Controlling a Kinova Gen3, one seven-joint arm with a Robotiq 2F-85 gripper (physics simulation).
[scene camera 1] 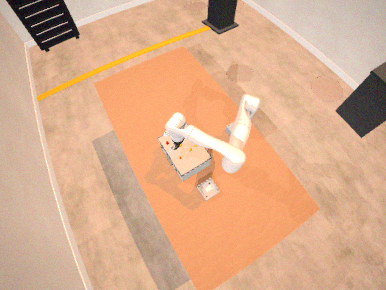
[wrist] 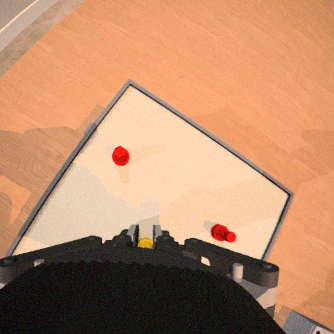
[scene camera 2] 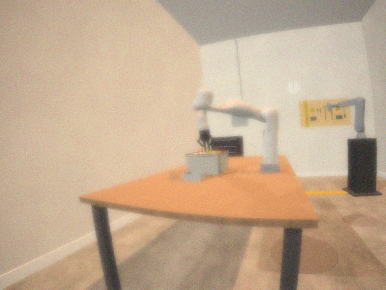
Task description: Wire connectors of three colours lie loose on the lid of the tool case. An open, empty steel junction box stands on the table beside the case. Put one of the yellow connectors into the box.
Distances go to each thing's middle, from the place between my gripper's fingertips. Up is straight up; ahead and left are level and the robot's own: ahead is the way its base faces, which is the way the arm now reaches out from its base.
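Tool case [scene camera 1: 191, 162], measured from my hand: 30 mm to the left, 10 mm behind, 60 mm below.
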